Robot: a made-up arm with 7 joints.
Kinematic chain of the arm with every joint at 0, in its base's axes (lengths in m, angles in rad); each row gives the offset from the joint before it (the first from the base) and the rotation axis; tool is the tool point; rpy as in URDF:
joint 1: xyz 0 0 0.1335 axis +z
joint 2: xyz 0 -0.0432 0.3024 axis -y
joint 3: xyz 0 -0.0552 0.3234 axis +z
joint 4: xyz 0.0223 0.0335 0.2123 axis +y
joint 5: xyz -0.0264 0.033 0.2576 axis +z
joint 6: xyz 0 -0.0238 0.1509 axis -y
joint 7: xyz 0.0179 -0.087 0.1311 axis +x
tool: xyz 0 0 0 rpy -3.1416 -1.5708 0
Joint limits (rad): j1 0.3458..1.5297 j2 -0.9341..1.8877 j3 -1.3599..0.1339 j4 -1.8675..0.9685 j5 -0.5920..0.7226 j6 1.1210..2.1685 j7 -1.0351..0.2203
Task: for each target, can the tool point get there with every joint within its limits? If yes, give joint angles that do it. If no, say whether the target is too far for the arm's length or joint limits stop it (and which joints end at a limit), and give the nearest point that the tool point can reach.
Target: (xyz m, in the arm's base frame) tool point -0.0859 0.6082 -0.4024
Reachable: no: joint limits stop it (at a limit: joint 1, joint 2, joint 5, joint 6) | nearest point -0.2885 0.1078 -0.0152 | short by 0.664 m
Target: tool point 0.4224 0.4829 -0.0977
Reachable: no: joint limits stop it (at a limit: joint 1, joint 2, joint 3, joint 4, joint 6) | nearest point 0.1482 -0.1096 -0.0040 | short by 0.660 m
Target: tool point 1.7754 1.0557 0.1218
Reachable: no: too far | nearest point 0.7992 0.4752 0.6126 | short by 1.237 m
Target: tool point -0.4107 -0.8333 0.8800
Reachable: yes | joints 0.8319 1.2051 -1.1241 0.7387 -0.4227 1.4103 -0.1475
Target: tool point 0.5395 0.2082 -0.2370
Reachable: no: joint limits stop it (at a limit: joint 1, joint 2, joint 3, joint 4, joint 6) | nearest point 0.2094 -0.1590 -0.0271 | short by 0.537 m
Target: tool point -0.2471 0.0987 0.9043
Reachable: yes | joints 0.4501 -0.1928 -0.9495 -1.4540 0.0028 1.7622 -0.0202
